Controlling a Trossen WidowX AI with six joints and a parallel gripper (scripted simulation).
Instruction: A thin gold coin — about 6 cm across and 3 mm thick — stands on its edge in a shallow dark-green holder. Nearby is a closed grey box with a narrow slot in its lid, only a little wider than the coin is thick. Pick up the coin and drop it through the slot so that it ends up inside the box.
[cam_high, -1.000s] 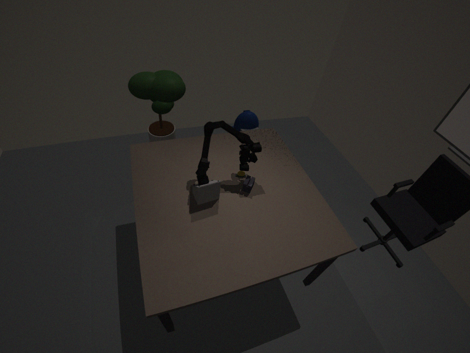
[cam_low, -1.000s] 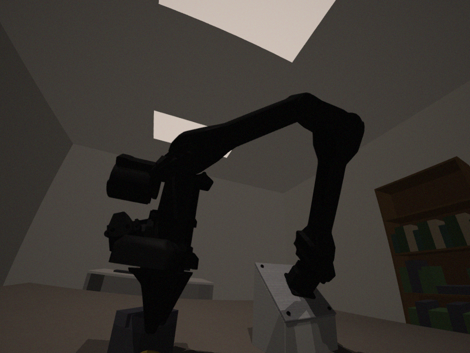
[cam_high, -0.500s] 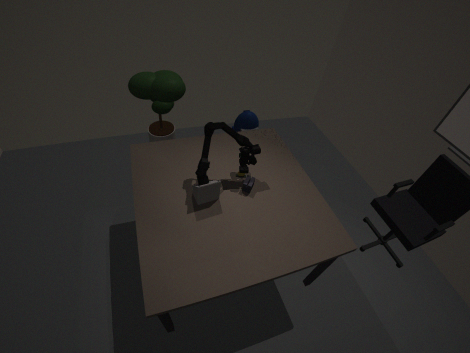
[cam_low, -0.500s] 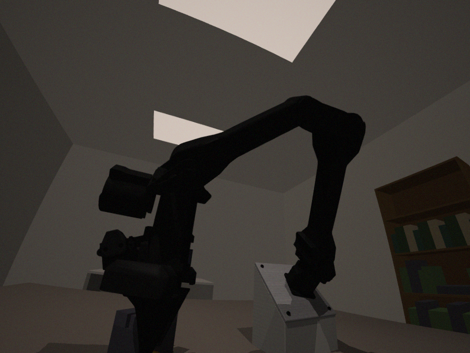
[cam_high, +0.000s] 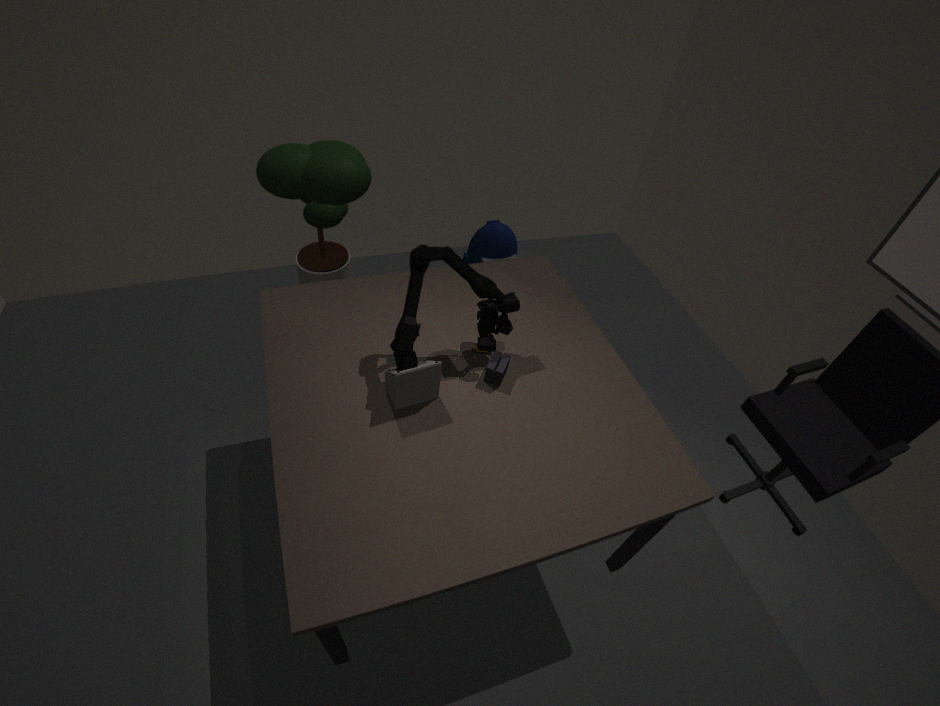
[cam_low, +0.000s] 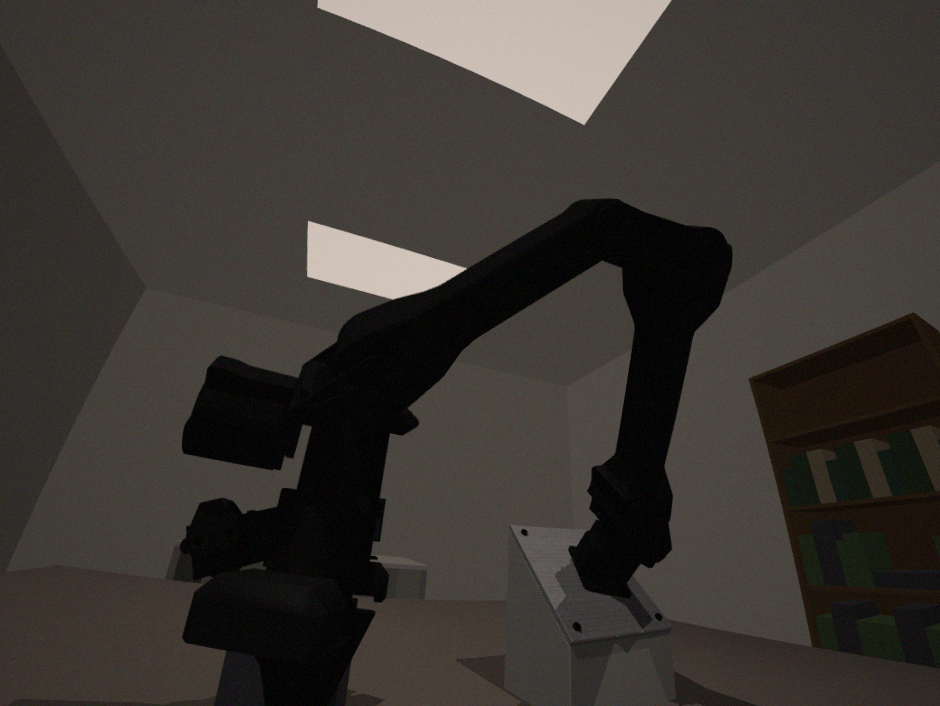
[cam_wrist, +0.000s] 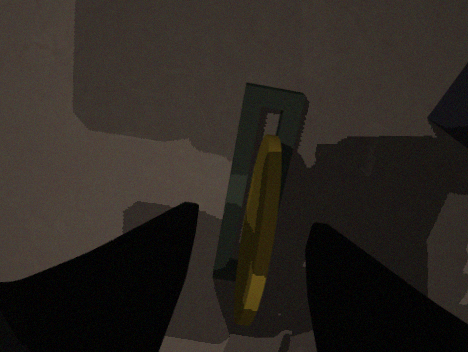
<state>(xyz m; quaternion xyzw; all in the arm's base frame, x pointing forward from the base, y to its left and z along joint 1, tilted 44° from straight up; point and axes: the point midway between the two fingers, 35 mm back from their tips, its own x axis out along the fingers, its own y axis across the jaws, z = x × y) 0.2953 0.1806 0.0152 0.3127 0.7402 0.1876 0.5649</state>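
The gold coin lies right at my gripper tip.
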